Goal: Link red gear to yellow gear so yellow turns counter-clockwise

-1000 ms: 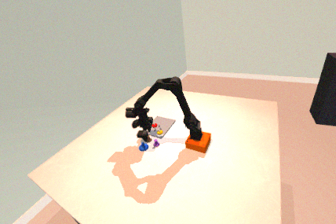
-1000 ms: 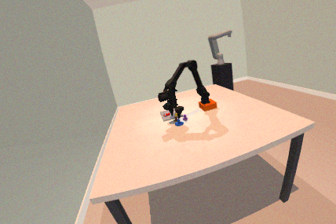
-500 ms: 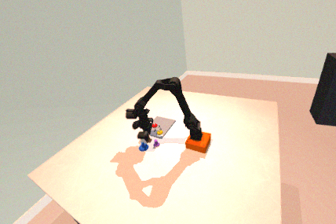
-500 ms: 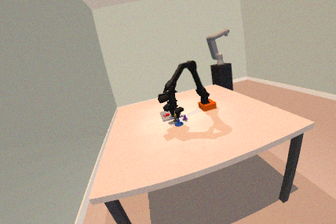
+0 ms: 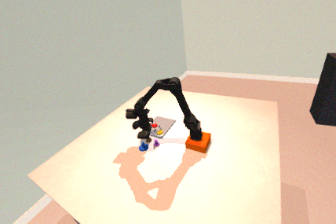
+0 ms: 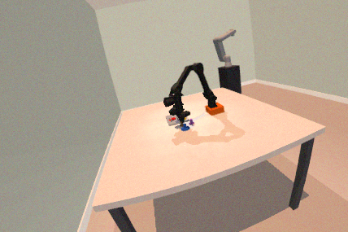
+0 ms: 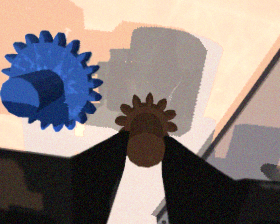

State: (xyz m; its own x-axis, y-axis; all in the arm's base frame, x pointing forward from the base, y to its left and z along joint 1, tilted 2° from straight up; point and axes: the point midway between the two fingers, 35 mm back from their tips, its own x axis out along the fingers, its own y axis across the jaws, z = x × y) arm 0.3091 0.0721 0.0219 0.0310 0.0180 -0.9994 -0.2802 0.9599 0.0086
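My gripper tip is now 140 mm to the left of the red gear, 30 mm short of it and 10 mm above it. Round my gripper tip: purple gear (70 mm behind, 20 mm to the left, 10 mm below); then brown gear (10 mm below); then blue gear (70 mm to the left, 10 mm below).
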